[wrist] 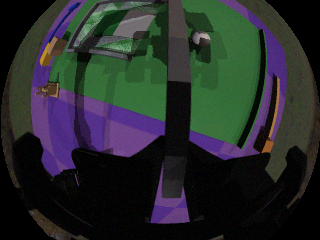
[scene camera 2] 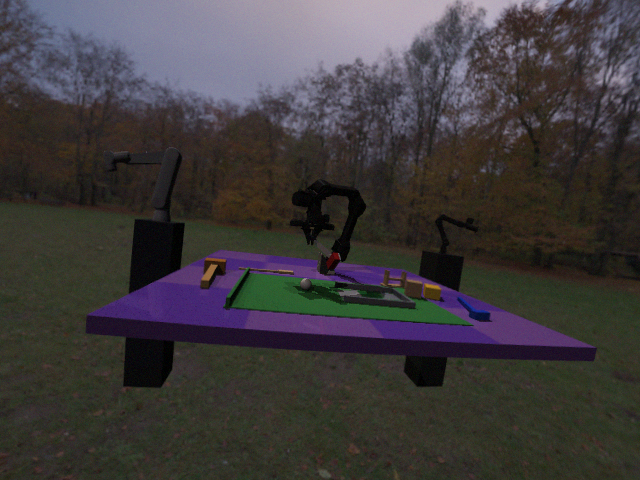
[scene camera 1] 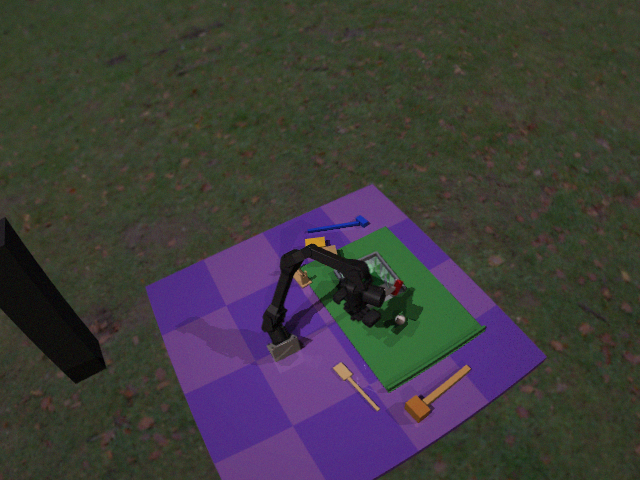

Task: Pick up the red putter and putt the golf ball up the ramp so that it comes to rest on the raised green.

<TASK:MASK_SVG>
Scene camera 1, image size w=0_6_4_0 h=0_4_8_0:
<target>my gripper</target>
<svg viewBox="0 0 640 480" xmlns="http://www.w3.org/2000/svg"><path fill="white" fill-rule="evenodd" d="M333 295L333 301L337 304L341 304L343 299L347 301L344 303L343 309L351 316L356 314L354 319L358 322L362 319L362 322L367 327L372 328L381 319L381 313L375 309L370 310L366 306L367 303L362 301L362 298L360 301L351 301L347 296L346 288L341 288Z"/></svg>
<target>orange mallet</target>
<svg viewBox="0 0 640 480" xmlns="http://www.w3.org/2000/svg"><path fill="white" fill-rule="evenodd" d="M471 368L465 365L459 372L455 373L442 386L435 389L423 400L415 395L405 403L404 409L416 422L421 422L430 413L431 409L428 406L470 372Z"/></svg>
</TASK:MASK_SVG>
